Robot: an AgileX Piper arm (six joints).
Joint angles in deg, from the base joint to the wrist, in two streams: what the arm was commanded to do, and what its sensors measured. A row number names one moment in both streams.
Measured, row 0:
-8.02 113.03 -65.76 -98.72 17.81 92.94
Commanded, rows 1 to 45:
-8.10 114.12 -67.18 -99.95 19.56 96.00
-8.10 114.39 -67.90 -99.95 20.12 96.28
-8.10 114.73 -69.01 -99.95 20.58 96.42
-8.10 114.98 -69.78 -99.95 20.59 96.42
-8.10 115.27 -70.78 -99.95 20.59 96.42
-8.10 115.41 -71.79 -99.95 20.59 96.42
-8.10 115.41 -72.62 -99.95 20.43 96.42
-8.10 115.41 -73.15 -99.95 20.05 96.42
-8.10 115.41 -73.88 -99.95 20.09 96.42
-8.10 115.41 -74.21 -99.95 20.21 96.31
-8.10 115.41 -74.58 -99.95 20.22 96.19
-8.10 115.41 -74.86 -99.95 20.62 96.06
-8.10 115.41 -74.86 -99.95 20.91 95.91
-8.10 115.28 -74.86 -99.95 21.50 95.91
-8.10 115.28 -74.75 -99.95 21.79 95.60
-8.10 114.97 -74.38 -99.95 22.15 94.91
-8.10 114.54 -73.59 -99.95 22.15 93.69
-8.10 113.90 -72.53 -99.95 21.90 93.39
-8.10 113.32 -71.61 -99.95 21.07 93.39
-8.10 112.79 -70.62 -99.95 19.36 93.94
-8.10 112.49 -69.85 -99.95 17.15 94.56
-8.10 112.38 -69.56 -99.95 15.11 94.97
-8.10 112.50 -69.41 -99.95 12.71 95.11
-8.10 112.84 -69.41 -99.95 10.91 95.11
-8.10 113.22 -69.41 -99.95 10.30 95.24
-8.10 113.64 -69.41 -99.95 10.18 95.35
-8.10 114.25 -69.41 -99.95 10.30 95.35
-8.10 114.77 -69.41 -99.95 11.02 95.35
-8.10 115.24 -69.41 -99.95 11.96 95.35
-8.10 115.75 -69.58 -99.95 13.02 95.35
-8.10 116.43 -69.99 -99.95 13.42 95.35
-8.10 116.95 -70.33 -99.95 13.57 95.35
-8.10 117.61 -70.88 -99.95 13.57 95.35
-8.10 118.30 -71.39 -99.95 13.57 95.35
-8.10 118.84 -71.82 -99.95 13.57 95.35
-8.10 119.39 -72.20 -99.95 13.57 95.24
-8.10 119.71 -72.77 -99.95 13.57 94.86
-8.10 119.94 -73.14 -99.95 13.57 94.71
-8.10 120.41 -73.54 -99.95 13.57 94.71
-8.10 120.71 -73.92 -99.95 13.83 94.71
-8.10 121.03 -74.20 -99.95 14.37 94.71
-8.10 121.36 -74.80 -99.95 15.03 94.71
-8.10 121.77 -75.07 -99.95 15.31 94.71
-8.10 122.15 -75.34 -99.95 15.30 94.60
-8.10 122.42 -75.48 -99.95 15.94 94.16
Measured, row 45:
-8.02 121.28 -74.48 -98.80 13.90 94.93
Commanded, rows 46 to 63:
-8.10 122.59 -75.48 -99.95 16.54 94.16
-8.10 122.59 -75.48 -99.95 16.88 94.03
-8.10 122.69 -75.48 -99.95 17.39 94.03
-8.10 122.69 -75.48 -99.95 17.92 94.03
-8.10 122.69 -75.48 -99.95 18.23 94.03
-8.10 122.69 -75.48 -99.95 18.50 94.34
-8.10 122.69 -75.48 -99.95 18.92 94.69
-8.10 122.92 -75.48 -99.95 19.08 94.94
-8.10 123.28 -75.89 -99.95 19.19 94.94
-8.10 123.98 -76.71 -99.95 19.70 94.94
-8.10 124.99 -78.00 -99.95 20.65 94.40
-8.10 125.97 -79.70 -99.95 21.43 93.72
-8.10 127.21 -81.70 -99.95 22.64 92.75
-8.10 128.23 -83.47 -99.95 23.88 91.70
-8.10 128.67 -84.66 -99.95 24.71 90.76
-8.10 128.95 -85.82 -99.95 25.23 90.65
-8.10 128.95 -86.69 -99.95 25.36 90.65
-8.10 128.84 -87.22 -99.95 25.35 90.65
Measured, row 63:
-8.02 128.02 -84.17 -98.80 24.63 92.02
